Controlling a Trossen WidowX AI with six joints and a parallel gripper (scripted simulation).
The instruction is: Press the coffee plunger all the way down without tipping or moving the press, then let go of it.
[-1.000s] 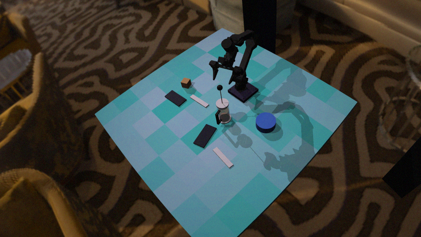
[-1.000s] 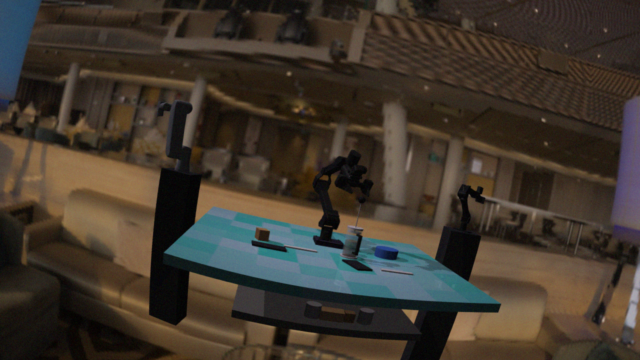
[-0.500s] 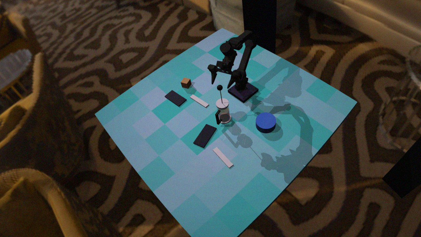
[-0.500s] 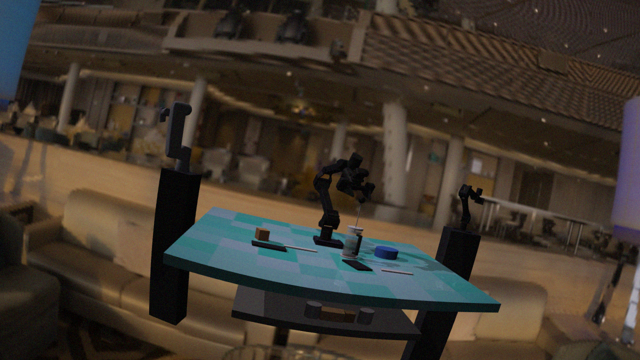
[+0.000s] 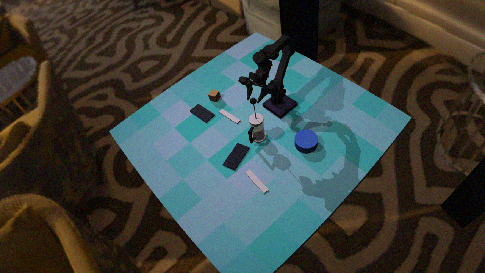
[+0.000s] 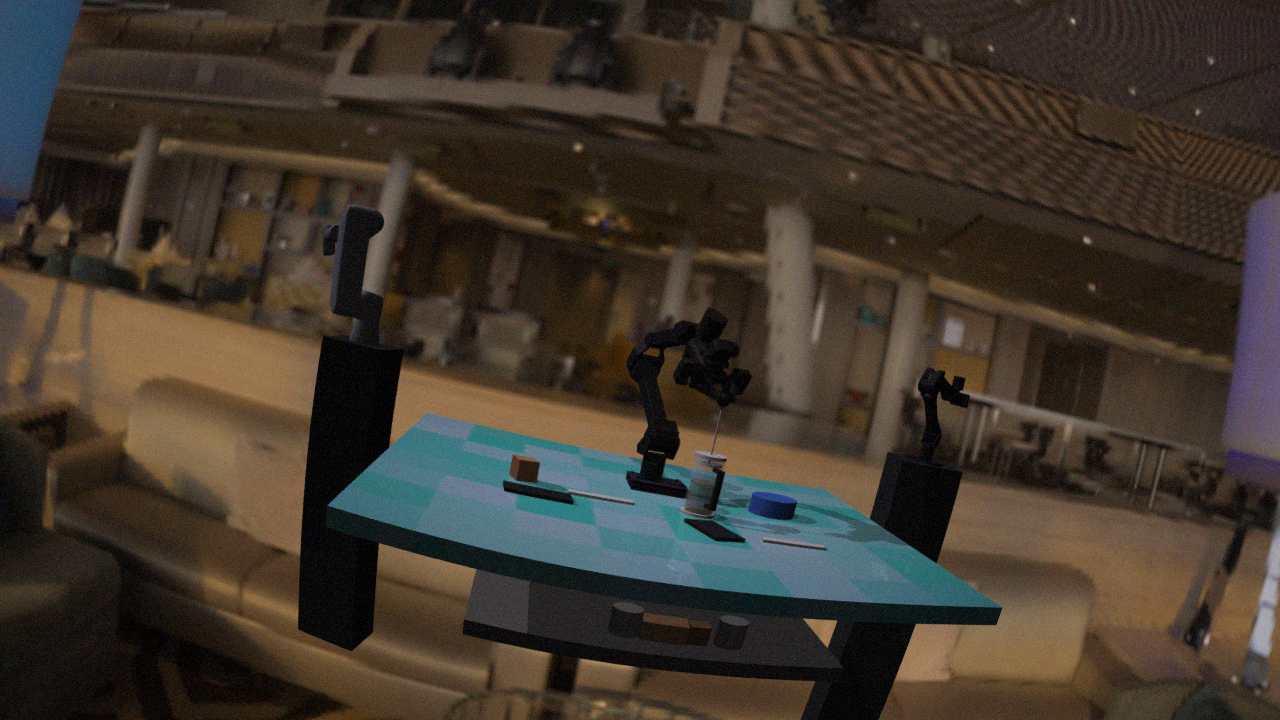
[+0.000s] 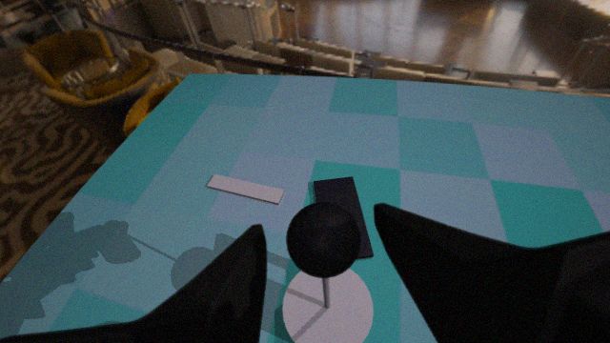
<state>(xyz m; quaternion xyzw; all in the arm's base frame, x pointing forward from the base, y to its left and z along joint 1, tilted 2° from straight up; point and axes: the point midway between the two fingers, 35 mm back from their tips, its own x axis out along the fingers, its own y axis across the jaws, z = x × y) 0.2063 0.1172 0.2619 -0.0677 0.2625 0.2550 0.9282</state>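
Now: gripper tip 140 mm above the coffee press and 10 mm short of it. The rest, counted from my gripper tip: blue disc: 250 mm below, 190 mm to the left, 170 mm behind.
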